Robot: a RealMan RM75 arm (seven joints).
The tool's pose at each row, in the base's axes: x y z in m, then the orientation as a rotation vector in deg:
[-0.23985, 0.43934, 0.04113, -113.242, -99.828, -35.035]
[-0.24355, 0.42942, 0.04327, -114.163, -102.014, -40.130]
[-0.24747, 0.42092, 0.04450, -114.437, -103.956, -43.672]
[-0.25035, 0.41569, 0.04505, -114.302, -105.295, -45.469]
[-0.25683, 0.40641, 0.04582, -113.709, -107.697, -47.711]
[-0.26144, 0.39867, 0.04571, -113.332, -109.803, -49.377]
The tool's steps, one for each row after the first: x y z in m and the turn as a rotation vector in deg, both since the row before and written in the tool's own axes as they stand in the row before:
[-0.00711, -0.00260, -0.00771, -4.118, 0.305, -2.113]
[-0.00639, -0.00274, -0.00639, -2.763, 0.128, -1.839]
[-0.00401, -0.00210, -0.00393, -1.333, 0.025, -1.233]
[-0.00719, -0.00509, -0.00715, -1.602, -0.106, -2.118]
[-0.00630, -0.00366, -0.00531, -1.309, -0.307, -1.753]

